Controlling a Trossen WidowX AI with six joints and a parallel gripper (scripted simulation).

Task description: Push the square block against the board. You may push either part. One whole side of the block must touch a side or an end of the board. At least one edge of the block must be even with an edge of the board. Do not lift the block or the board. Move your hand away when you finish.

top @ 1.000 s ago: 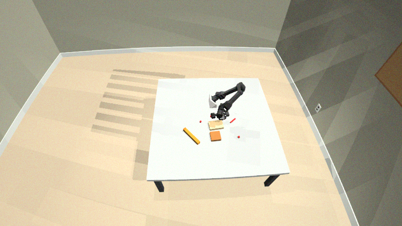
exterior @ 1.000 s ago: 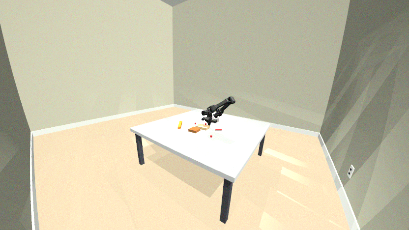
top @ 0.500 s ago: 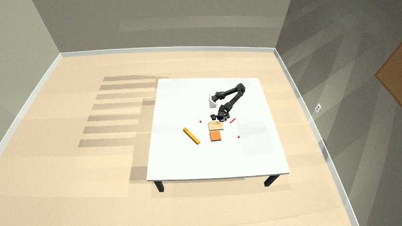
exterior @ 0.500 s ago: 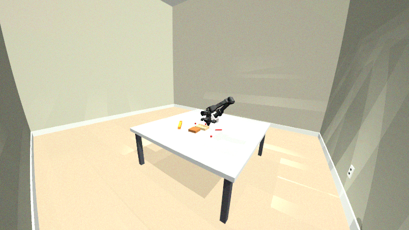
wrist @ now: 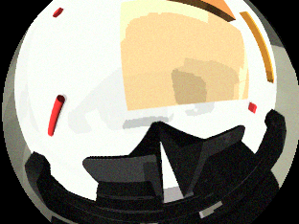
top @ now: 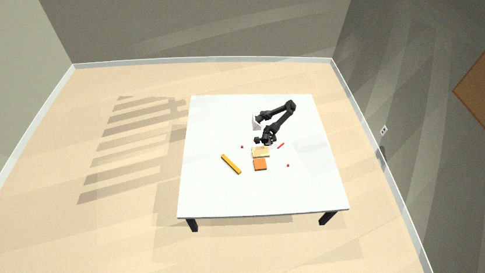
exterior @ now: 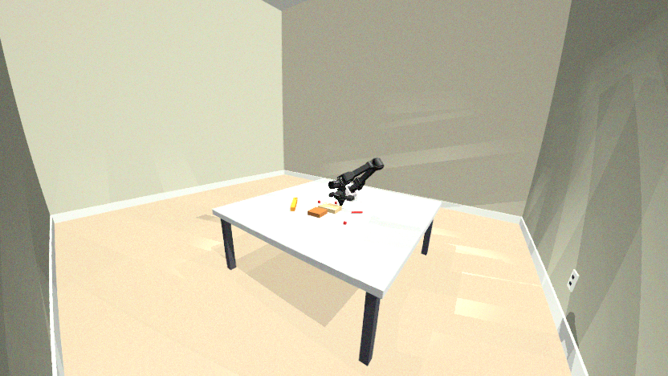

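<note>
Now: gripper tip 8 cm short of the cream block, 4 cm to the left of it and 1 cm below it. The rest, counted from my gripper tip: short red stick: 14 cm to the left, 1 cm ahead; then long orange board: 29 cm to the right, 20 cm ahead, 1 cm above; then orange square block: 20 cm ahead, 5 cm to the right, 1 cm above.
</note>
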